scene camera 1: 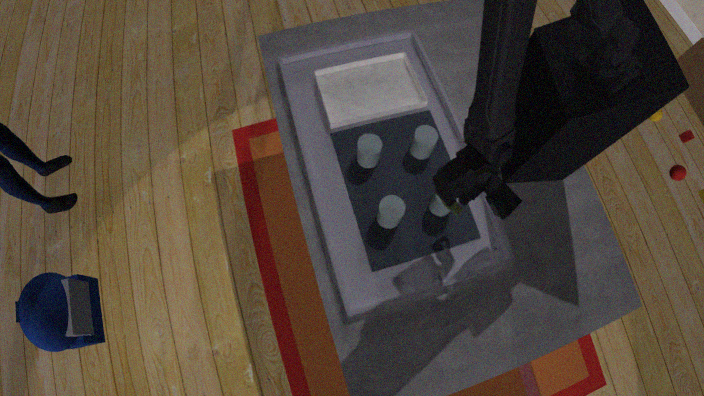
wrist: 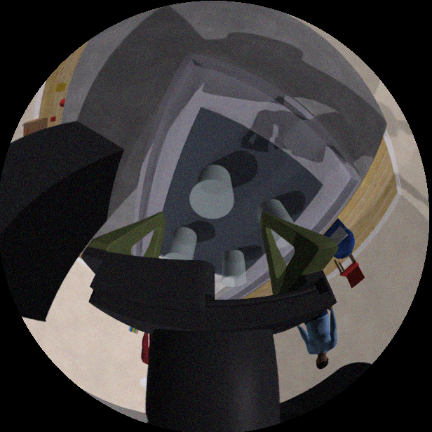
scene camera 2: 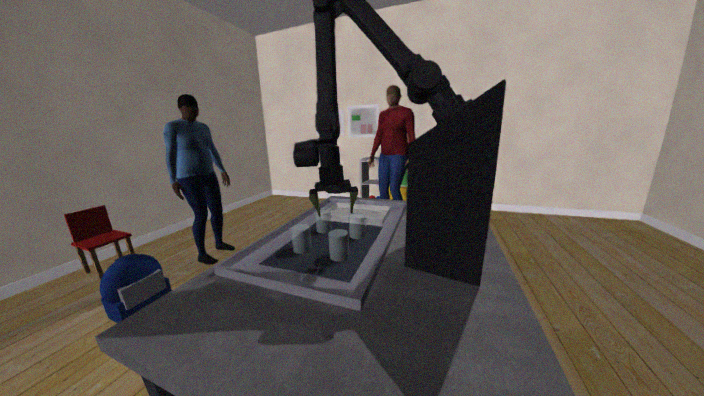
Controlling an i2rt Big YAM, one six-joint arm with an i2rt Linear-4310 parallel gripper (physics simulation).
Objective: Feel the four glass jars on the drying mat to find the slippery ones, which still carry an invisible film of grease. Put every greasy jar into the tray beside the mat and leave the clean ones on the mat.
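Seen in the pictures: gripper, between the fingertips: (scene camera 2: 335, 214); arm's base, origin of its link: (scene camera 1: 607, 64) (scene camera 2: 454, 119).
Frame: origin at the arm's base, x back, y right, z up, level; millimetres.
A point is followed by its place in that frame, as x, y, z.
Four pale glass jars stand upright on the dark mat (scene camera 1: 397, 177) {-392, 132, -425} (scene camera 2: 350, 272) {-293, -88, -425} (wrist: 200, 140). The near-right jar (scene camera 1: 440, 206) {-366, -8, -352} (scene camera 2: 338, 245) {-333, -27, -368} (wrist: 212, 197) is partly covered by the gripper in scene camera 1. The near-left jar (scene camera 1: 391, 211) {-482, 44, -340} (scene camera 2: 301, 239) {-466, 21, -372} (wrist: 275, 211) stands beside it. The far-right jar (scene camera 1: 424, 142) {-302, 154, -340} (scene camera 2: 357, 226) {-283, 137, -371} (wrist: 183, 243) and far-left jar (scene camera 1: 369, 150) {-440, 209, -340} (scene camera 2: 323, 223) {-424, 192, -381} (wrist: 233, 265) stand nearer the white tray (scene camera 1: 370, 90) {-298, 413, -426}, which holds no jar. My gripper (scene camera 2: 335, 214) {-339, -16, -270} (wrist: 212, 216) is open and empty, pointing down above the near-right jar, apart from it.
A raised lilac-grey rim (scene camera 1: 320, 195) (scene camera 2: 290, 291) surrounds mat and tray on the grey table (scene camera 1: 607, 265) {8, -429, -430} (scene camera 2: 200, 340) {-581, -343, -429}. The black arm mount (scene camera 1: 600, 85) {-43, -26, -17} (scene camera 2: 450, 200) {-28, -98, -204} stands right of the rim. Two people (scene camera 2: 192, 150) (scene camera 2: 395, 135) stand beyond the table.
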